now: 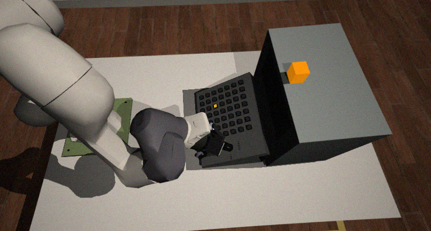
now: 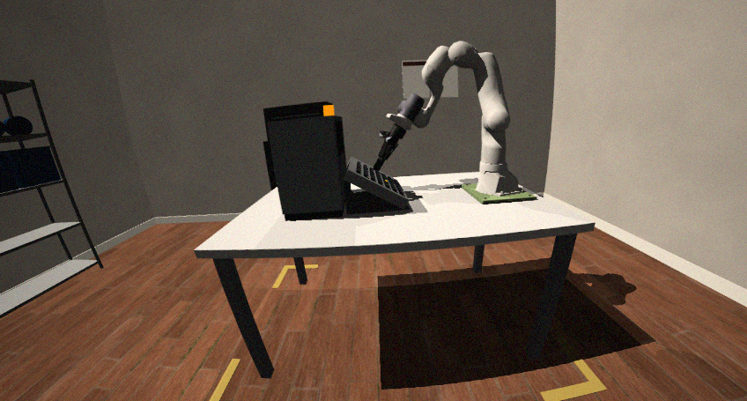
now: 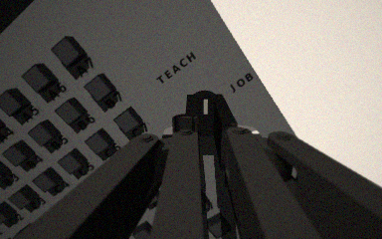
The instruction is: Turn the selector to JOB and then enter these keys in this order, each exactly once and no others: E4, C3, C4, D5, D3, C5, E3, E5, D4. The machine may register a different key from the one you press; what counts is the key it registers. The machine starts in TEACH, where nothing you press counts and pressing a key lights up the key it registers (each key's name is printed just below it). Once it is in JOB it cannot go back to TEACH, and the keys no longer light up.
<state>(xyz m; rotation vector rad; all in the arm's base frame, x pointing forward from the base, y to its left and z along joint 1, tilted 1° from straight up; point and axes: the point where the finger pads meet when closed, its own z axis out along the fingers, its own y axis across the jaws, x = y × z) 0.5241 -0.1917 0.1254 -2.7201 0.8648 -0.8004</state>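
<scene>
The selector knob is 20 mm ahead of my hand and 20 mm below it. From my hand the other things lie so: c6 key (50 mm ahead, 90 mm to the left, 10 mm below); key C5 (50 mm ahead, 130 mm to the left, 10 mm below); a7 key (100 mm ahead, 60 mm to the left, 20 mm above).
</scene>
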